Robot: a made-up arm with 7 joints. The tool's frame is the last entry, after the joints. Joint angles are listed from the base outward. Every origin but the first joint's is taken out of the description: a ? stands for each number. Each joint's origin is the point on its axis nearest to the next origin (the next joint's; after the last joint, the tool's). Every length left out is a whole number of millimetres.
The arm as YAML. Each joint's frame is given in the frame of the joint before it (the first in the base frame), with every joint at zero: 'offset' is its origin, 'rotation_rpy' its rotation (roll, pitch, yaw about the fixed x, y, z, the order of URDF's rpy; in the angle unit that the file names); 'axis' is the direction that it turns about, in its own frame. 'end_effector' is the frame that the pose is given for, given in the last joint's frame.
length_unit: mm
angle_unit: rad
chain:
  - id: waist
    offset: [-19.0, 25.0, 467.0]
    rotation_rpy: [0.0, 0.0, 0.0]
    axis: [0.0, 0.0, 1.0]
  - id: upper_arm
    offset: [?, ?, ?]
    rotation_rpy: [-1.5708, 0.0, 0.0]
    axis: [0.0, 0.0, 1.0]
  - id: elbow
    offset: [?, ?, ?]
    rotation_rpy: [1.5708, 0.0, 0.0]
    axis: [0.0, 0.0, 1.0]
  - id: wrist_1
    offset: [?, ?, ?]
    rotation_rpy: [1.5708, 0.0, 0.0]
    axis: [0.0, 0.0, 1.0]
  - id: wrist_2
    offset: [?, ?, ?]
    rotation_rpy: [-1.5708, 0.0, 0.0]
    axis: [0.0, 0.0, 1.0]
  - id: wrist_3
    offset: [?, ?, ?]
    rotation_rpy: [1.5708, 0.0, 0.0]
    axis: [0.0, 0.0, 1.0]
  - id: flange
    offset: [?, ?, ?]
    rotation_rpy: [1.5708, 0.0, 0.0]
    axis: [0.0, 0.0, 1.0]
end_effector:
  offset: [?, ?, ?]
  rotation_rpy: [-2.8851, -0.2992, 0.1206]
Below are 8 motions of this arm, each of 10 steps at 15 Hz.
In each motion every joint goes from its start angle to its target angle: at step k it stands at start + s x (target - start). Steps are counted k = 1, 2, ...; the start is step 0. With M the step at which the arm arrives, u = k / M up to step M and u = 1 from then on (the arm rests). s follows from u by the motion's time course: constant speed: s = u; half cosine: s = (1 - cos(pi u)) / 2; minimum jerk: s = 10 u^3 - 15 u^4 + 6 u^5.
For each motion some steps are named. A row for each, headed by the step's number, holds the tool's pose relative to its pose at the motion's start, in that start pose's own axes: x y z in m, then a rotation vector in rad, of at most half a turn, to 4 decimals.
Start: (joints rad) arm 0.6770 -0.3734 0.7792 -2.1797 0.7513 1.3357 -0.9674
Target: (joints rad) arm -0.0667 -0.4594 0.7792 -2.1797 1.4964 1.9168 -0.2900
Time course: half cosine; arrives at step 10
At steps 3, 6, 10:
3: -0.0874 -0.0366 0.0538 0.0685 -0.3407 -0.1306
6: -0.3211 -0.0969 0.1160 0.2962 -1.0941 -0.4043
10: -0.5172 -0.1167 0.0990 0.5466 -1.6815 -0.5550

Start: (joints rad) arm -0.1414 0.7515 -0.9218 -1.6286 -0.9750 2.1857 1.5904
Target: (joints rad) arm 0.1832 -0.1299 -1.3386 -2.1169 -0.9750 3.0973 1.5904
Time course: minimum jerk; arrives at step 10
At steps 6, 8, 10:
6: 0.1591 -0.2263 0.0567 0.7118 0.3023 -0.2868
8: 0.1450 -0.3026 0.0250 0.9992 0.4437 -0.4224
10: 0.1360 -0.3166 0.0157 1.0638 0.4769 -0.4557

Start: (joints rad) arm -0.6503 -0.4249 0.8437 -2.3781 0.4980 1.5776 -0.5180
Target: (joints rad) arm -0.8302 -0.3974 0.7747 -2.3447 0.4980 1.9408 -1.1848
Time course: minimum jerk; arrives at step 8
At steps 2, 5, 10:
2: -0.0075 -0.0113 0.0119 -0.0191 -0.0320 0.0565
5: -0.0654 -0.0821 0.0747 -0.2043 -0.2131 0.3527
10: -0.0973 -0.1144 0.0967 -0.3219 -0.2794 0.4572

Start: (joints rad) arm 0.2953 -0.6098 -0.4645 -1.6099 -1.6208 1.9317 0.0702
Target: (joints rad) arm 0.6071 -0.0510 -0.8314 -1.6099 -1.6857 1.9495 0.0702
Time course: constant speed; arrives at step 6
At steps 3, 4, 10:
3: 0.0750 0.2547 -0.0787 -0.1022 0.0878 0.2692
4: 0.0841 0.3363 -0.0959 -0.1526 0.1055 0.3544
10: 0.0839 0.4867 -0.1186 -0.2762 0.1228 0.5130

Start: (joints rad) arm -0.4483 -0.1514 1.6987 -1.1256 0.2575 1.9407 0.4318
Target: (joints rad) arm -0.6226 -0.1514 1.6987 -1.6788 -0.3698 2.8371 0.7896
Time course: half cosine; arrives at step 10
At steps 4, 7, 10:
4: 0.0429 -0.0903 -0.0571 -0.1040 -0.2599 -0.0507
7: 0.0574 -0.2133 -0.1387 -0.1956 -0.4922 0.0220
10: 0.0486 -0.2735 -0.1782 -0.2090 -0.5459 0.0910

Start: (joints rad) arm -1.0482 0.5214 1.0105 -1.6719 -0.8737 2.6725 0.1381
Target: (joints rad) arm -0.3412 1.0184 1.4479 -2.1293 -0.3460 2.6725 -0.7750
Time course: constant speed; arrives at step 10
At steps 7, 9, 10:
7: -0.1867 0.7020 -0.1951 0.8408 0.3091 0.9821
9: -0.3245 0.8640 -0.1572 1.0863 0.3533 1.2616
10: -0.4019 0.9289 -0.1252 1.2126 0.3676 1.3964

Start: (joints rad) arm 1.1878 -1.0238 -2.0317 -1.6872 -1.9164 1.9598 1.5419
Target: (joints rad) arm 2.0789 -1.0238 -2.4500 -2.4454 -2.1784 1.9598 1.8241
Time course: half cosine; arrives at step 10
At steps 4, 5, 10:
4: -0.4069 0.1191 -0.0144 0.0438 0.1043 0.4315
5: -0.5842 0.1066 -0.0022 0.0631 0.1469 0.6233
10: -1.0107 -0.1589 0.0730 0.1031 0.2791 1.2284

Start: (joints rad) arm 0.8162 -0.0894 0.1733 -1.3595 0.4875 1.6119 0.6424
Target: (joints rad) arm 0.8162 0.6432 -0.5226 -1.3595 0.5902 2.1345 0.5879
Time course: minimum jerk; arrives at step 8
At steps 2, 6, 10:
2: 0.0816 -0.0490 0.0120 0.0415 -0.0380 -0.0785
6: 0.4515 -0.5495 0.0848 0.0668 -0.5241 -0.6070
10: 0.4655 -0.6134 0.0970 0.0293 -0.6040 -0.6559

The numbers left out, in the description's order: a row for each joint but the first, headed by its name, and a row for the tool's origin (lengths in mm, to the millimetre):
upper_arm: -9.0 -33.0 0.0
elbow: -5.0 -337.0 0.0
wrist_1: 74.0 -45.0 0.0
wrist_2: -166.0 648.0 0.0
wrist_3: 6.0 -45.0 0.0
flange: 110.0 -25.0 0.0
tool: 24.0 1.0 0.0

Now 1 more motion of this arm.
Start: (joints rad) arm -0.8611 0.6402 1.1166 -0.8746 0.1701 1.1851 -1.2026
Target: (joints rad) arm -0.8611 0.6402 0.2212 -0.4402 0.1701 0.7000 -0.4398
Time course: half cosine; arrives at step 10
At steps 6, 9, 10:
6: -0.3233 0.1409 0.0725 0.1466 -0.1320 -1.0145
9: -0.4048 0.2720 0.0890 0.1966 -0.2195 -1.5171
10: -0.4084 0.2826 0.0898 0.1998 -0.2268 -1.5556

